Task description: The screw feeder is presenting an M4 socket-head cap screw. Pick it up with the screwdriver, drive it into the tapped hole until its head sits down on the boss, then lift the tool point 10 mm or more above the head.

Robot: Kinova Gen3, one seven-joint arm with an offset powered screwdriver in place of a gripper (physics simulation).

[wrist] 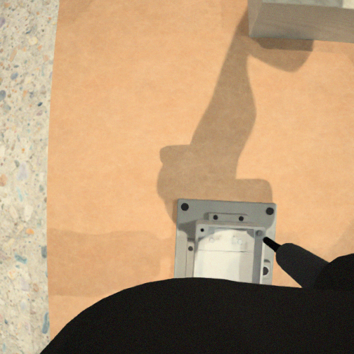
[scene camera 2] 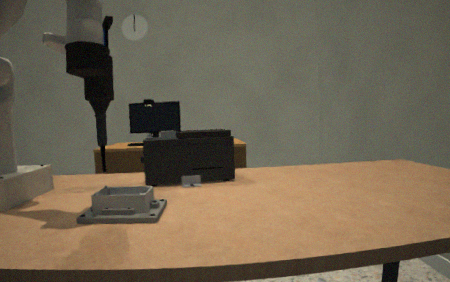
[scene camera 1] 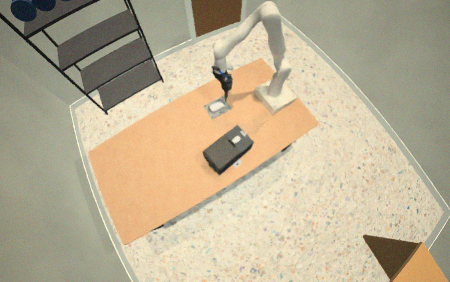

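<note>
The screwdriver (scene camera 1: 226, 101) (scene camera 2: 104, 171) (wrist: 265, 239) points down, its bit tip bare, a little above the housing and apart from it. No screw shows on the tip. The grey housing (scene camera 2: 122, 201) (wrist: 227, 206) lies on the table, an open box on a flanged plate; it also shows in scene camera 1 (scene camera 1: 215, 114). In the wrist view a round grey screw head (wrist: 259, 233) appears in the corner boss beside the tip; its exact seating is too small to tell. The opposite corner boss shows a dark hole (wrist: 202, 230). The dark box (scene camera 1: 227, 150) (scene camera 2: 190, 160) looks like the feeder.
A small grey bracket (scene camera 1: 237, 163) (scene camera 2: 191, 181) stands by the dark box. The pale arm base (scene camera 1: 275, 97) (scene camera 2: 25, 185) (wrist: 300, 20) is on the table (scene camera 1: 150, 175). A monitor (scene camera 2: 154, 117) stands on a cabinet behind. A shelf rack (scene camera 1: 120, 95) is off the table.
</note>
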